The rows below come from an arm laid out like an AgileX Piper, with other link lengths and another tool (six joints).
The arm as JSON. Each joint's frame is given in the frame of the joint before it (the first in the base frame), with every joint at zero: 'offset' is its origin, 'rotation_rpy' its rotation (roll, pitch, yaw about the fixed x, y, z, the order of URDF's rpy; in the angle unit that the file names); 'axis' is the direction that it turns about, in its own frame. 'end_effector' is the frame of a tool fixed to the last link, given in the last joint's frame.
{
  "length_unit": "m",
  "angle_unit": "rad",
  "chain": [
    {
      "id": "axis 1",
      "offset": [
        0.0,
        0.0,
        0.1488
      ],
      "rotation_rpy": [
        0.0,
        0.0,
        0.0
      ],
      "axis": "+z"
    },
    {
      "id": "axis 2",
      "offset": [
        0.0,
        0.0,
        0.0
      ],
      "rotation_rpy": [
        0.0,
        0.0,
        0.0
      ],
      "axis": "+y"
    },
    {
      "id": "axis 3",
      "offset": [
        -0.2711,
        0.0,
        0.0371
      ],
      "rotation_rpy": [
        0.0,
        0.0,
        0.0
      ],
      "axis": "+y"
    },
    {
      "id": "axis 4",
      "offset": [
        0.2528,
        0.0,
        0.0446
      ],
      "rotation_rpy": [
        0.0,
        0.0,
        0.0
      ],
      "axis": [
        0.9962,
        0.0,
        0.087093
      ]
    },
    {
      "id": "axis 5",
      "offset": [
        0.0,
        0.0,
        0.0
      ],
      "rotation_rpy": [
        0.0,
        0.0,
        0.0
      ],
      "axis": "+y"
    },
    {
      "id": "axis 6",
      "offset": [
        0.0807,
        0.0,
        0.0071
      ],
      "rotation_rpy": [
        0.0,
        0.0,
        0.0
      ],
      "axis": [
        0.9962,
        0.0,
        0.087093
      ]
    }
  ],
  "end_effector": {
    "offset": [
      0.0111,
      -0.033,
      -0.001
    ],
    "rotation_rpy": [
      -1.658,
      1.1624,
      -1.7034
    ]
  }
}
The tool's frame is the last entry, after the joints.
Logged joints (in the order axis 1, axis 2, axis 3, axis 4, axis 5, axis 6), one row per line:
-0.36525 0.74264 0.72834 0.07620 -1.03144 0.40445
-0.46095 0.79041 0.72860 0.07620 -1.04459 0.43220
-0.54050 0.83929 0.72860 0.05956 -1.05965 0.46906
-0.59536 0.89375 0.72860 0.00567 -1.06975 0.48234
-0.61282 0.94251 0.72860 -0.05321 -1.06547 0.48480
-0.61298 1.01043 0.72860 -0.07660 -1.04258 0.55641
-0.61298 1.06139 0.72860 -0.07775 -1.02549 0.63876
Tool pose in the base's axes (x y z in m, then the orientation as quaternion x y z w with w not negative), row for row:
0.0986 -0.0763 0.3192 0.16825 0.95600 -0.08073 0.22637
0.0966 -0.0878 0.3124 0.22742 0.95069 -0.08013 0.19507
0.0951 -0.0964 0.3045 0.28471 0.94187 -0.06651 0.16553
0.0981 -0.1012 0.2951 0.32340 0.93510 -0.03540 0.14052
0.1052 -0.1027 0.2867 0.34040 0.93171 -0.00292 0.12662
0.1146 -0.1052 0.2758 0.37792 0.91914 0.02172 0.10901
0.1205 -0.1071 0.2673 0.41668 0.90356 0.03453 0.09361
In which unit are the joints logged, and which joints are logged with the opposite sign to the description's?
The joints are logged in radians. Opposite sign: axis 3, axis 4, axis 5.
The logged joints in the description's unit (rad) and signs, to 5 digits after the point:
-0.36525 0.74264 -0.72834 -0.07620 1.03144 0.40445
-0.46095 0.79041 -0.72860 -0.07620 1.04459 0.43220
-0.54050 0.83929 -0.72860 -0.05956 1.05965 0.46906
-0.59536 0.89375 -0.72860 -0.00567 1.06975 0.48234
-0.61282 0.94251 -0.72860 0.05321 1.06547 0.48480
-0.61298 1.01043 -0.72860 0.07660 1.04258 0.55641
-0.61298 1.06139 -0.72860 0.07775 1.02549 0.63876

